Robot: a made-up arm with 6 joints.
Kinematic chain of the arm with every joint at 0, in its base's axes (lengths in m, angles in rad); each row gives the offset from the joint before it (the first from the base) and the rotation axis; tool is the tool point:
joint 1: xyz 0 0 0.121 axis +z
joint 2: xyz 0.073 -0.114 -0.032 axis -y
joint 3: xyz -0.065 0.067 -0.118 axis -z
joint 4: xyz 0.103 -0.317 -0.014 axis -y
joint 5: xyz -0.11 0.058 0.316 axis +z
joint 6: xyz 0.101 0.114 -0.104 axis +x
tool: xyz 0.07 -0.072 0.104
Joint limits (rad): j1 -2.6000..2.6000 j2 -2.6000..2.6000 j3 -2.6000..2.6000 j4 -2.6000..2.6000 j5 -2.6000..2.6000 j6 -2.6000..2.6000
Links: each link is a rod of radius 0.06 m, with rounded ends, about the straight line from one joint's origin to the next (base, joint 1, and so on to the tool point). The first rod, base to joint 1, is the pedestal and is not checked.
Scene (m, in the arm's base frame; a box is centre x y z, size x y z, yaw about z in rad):
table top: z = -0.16
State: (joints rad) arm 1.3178 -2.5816 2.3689 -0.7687 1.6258 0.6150
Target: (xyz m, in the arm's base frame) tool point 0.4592 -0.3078 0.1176
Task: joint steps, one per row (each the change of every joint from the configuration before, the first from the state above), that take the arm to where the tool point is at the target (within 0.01 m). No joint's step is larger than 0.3 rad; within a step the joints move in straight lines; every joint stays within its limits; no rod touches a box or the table.
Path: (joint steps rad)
1: -0.2570 -0.0046 -0.1585 -0.1806 0.0941 -0.1718
2: -0.2571 -0.0046 -0.1584 -0.1807 0.0940 -0.1719
3: -0.2570 -0.0046 -0.1585 -0.1806 0.0941 -0.1718
4: -0.2571 -0.0046 -0.1585 -0.1807 0.0940 -0.1718

